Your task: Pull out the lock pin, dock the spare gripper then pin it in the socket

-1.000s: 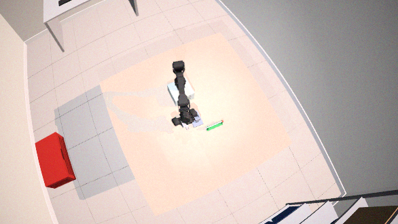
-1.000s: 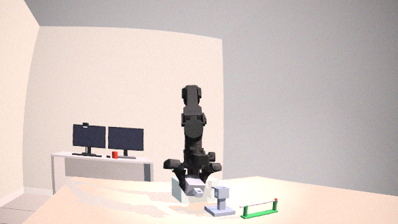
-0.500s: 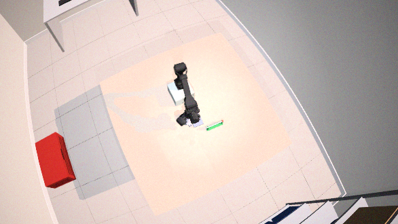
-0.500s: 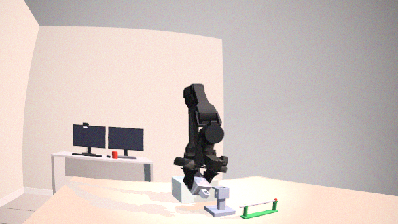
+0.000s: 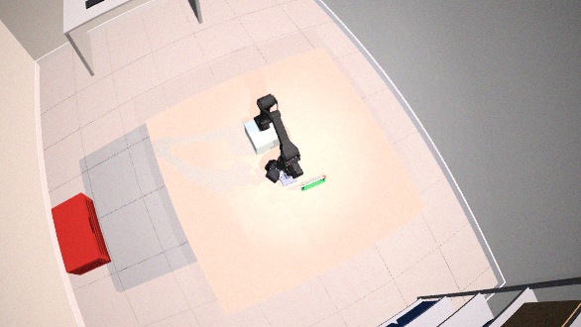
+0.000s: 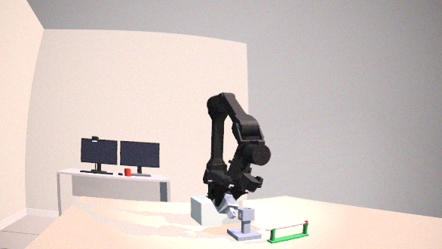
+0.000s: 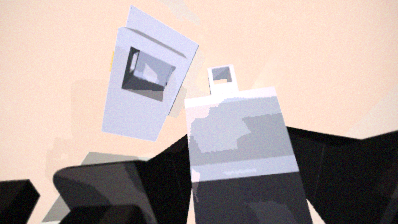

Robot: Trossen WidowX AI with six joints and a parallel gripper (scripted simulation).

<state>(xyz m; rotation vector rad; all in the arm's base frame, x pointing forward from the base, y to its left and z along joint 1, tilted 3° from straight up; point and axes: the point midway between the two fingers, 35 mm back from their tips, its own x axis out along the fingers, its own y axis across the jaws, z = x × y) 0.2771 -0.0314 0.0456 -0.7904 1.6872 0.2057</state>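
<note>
My gripper tip is 19 cm to the right of the green rack, 10 cm short of it and 8 cm above it. From my gripper tip the other things lie so: socket (7 cm to the left, 6 cm below, 1 cm ahead); spare gripper (1 cm to the left, 1 cm above).
</note>
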